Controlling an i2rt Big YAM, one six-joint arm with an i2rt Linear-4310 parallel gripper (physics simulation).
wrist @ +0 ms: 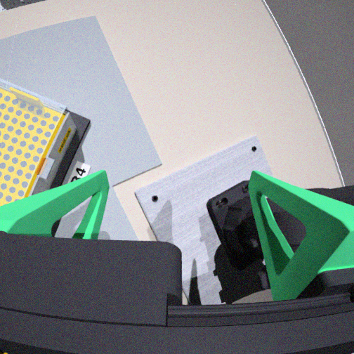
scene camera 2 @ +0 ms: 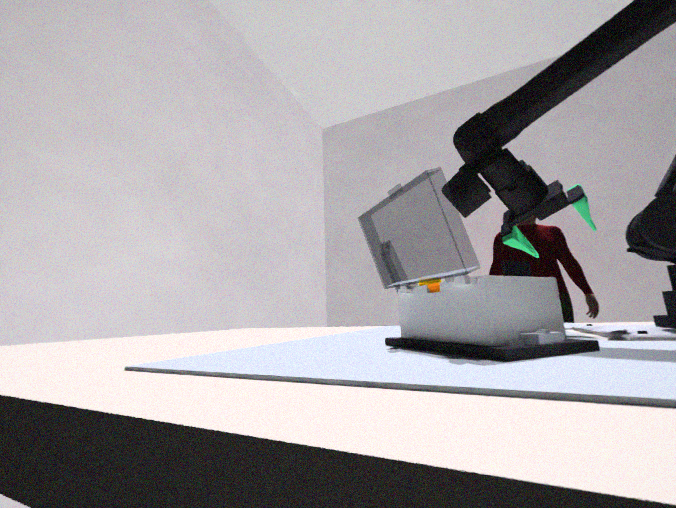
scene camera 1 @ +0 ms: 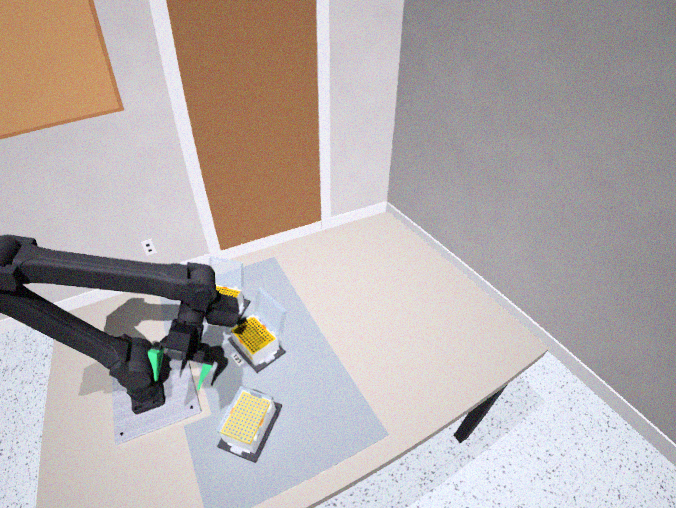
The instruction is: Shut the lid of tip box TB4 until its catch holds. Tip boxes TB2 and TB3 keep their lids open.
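Places are measured from the arm's base along level axes (x ahead, y left, z up), in centimetres.
Where they show: gripper, between the fingertips: (scene camera 2: 564,243) (scene camera 1: 177,385); arm's base, origin of its link: (scene camera 1: 148,391).
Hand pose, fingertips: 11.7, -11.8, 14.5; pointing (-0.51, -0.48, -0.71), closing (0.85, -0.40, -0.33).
Each offset is from my fingertips to the top centre of the thing, as dx, dy, dz. Level surfaces: height alone.
Tip box TB4 {+11.1, -8.1, -7.2} (scene camera 1: 247,419) (wrist: 22,142) stands at the front of the mat, its label partly hidden by a finger in the wrist view. Its clear lid lies down over the yellow rack; I cannot tell whether the catch holds. Tip box TB3 {+21.0, +14.0, -7.5} (scene camera 1: 255,337) stands in the middle with its clear lid upright. Tip box TB2 {+15.5, +33.6, -7.5} (scene camera 1: 228,293) stands behind, lid open, partly hidden by the arm. The box {+14.7, +32.7, -8.3} (scene camera 2: 475,311) in scene camera 2, apparently TB2, has its lid tilted open. My gripper (scene camera 1: 178,385) (scene camera 2: 566,243) (wrist: 178,178) is open and empty, raised beside TB4, towards the arm's base.
The arm's base plate (scene camera 1: 169,409) (wrist: 175,210) lies beside the blue-grey mat {dz -14.9} (scene camera 1: 327,415) (scene camera 2: 245,360) (wrist: 105,80). The arm's wrist hangs close to TB2 and TB3 in scene camera 1. A person in red (scene camera 2: 554,243) stands beyond the table.
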